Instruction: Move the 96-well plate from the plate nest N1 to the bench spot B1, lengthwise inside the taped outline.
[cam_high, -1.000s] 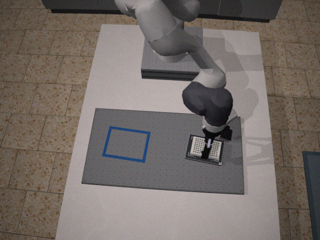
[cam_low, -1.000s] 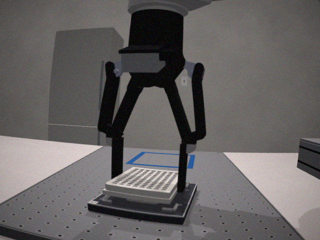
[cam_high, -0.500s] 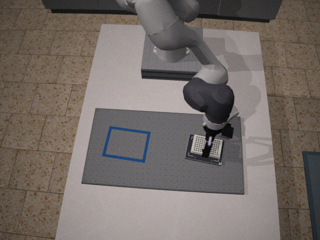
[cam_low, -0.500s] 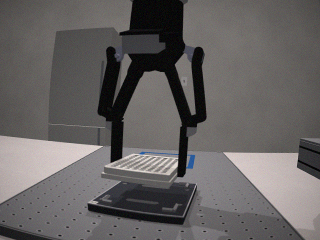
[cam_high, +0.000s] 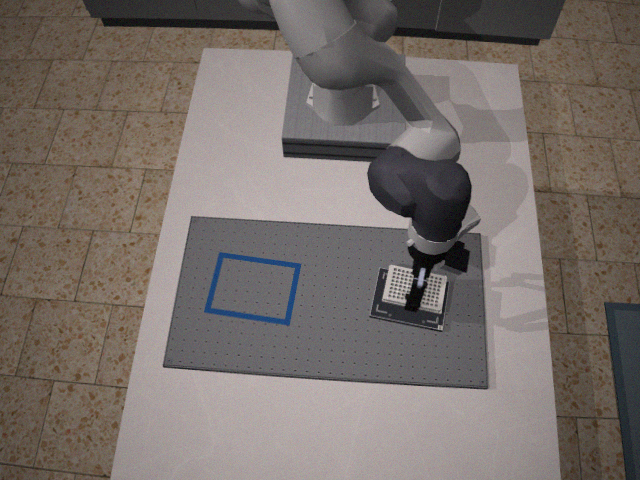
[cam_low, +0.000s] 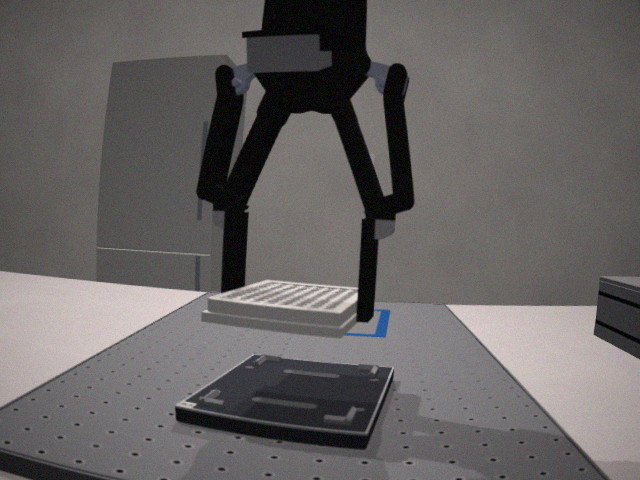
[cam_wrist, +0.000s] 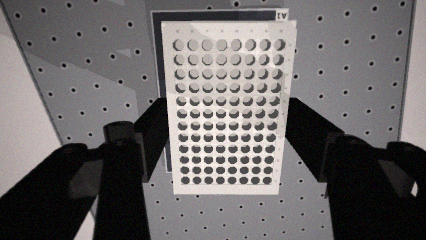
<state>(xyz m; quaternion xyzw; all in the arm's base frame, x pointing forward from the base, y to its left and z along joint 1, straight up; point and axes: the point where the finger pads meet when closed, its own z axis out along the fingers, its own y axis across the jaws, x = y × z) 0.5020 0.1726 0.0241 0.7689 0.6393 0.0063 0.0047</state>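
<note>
My hand is 9 cm above the black plate nest. Round my hand: white 96-well plate: 2 cm below.
</note>
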